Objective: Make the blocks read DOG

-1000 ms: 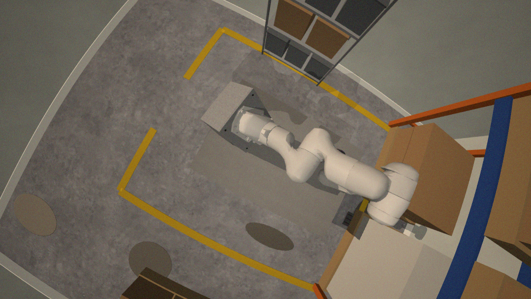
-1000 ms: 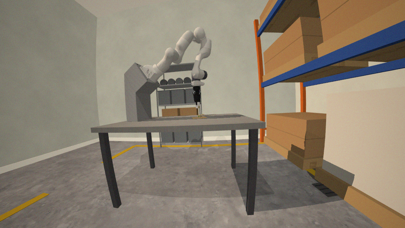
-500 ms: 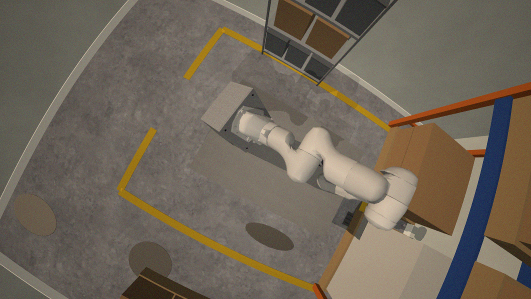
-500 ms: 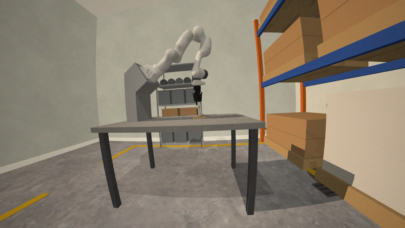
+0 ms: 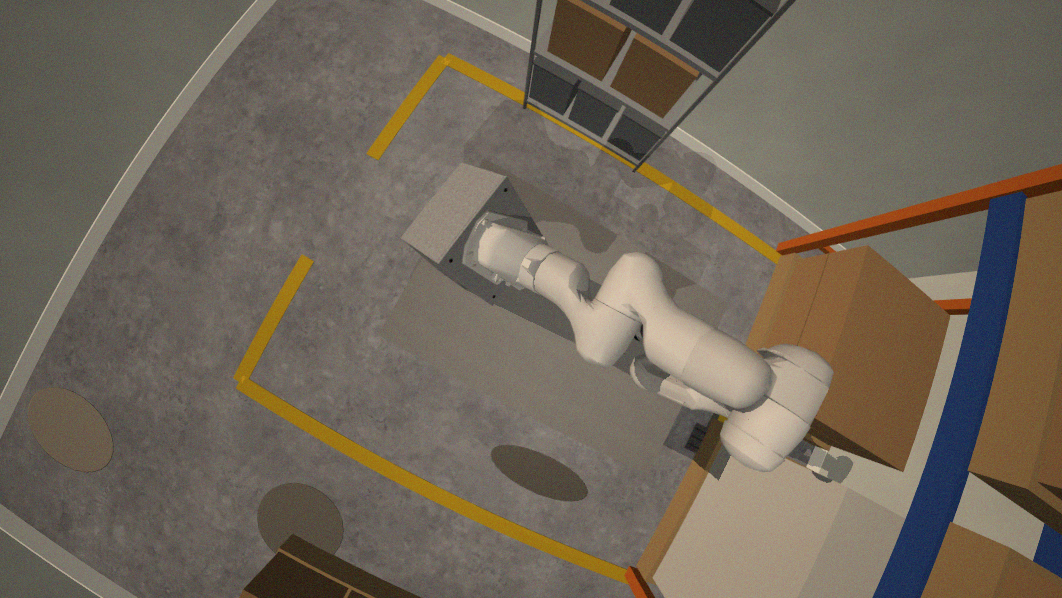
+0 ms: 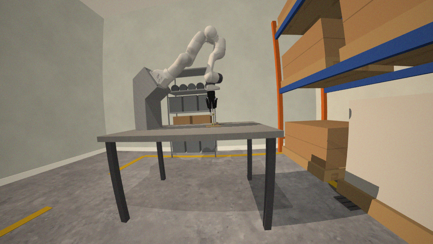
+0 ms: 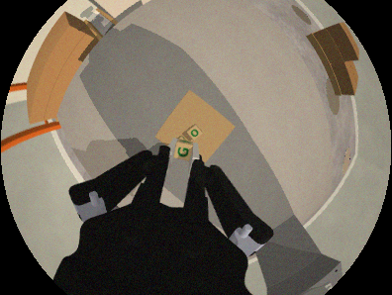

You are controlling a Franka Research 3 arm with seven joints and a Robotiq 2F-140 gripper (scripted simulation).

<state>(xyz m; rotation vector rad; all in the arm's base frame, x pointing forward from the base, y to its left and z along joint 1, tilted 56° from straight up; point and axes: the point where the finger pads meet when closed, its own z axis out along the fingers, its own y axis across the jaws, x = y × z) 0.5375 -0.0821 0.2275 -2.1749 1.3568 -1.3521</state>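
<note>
My hand is 130 mm above the mat, 20 mm to the left of it and 10 mm past it.
</note>
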